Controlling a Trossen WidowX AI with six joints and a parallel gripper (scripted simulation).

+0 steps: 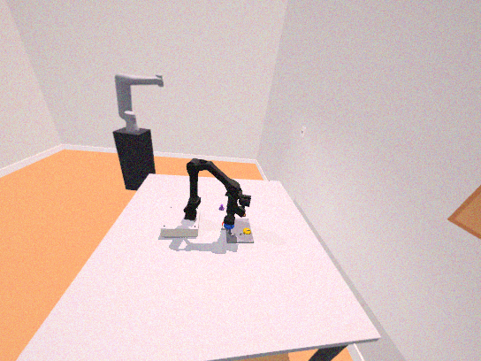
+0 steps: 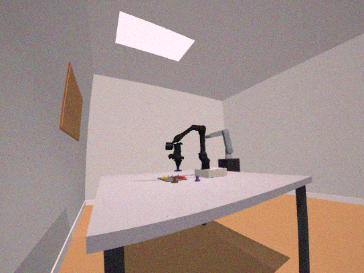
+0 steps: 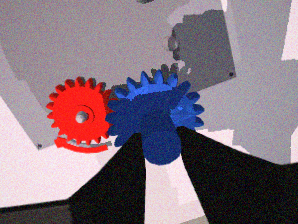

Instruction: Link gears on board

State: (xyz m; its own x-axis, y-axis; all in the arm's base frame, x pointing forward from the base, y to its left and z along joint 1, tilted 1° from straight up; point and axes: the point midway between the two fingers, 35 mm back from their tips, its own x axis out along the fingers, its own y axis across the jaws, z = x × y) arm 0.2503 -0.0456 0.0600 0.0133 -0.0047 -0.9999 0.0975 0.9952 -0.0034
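Right now the purple gear is 60 mm behind my gripper tip, 230 mm to the left of it and 70 mm below it. Round my gripper tip: blue gear (10 mm below); yellow gear (120 mm ahead, 20 mm to the left, 70 mm below); red gear (60 mm to the left, 70 mm below).
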